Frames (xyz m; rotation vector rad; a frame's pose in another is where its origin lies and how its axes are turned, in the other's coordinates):
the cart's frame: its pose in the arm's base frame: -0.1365 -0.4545 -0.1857 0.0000 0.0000 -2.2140
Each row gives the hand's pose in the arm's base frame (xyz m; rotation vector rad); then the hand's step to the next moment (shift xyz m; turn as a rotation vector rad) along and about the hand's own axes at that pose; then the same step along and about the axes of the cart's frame.
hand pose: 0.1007 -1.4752 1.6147 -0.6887 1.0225 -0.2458
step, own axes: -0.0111 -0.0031 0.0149 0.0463 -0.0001 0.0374
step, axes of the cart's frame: -0.0118 0.0003 0.0147 -0.0273 0.0490 -0.0198
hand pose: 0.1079 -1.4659 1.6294 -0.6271 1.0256 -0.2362
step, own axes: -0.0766 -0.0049 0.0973 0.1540 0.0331 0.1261
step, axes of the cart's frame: -0.0811 -0.0055 0.0936 -0.1116 0.1451 -0.0849
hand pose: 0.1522 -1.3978 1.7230 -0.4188 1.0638 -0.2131
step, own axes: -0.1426 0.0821 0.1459 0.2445 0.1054 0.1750
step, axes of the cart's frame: -0.1627 -0.0494 0.1394 -0.1964 0.1862 -0.1681
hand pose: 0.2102 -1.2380 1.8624 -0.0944 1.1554 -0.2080
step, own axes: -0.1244 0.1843 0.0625 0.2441 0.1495 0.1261
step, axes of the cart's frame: -0.1816 -0.0984 0.1034 -0.2083 0.1275 -0.1954
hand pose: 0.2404 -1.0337 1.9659 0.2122 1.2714 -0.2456
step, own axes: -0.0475 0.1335 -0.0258 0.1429 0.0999 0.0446
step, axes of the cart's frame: -0.1123 -0.0803 0.0411 -0.1244 0.0440 -0.1224
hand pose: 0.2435 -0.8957 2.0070 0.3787 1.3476 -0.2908
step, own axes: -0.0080 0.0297 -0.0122 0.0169 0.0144 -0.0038
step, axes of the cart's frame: -0.0255 -0.0192 0.0086 -0.0155 -0.0041 -0.0158
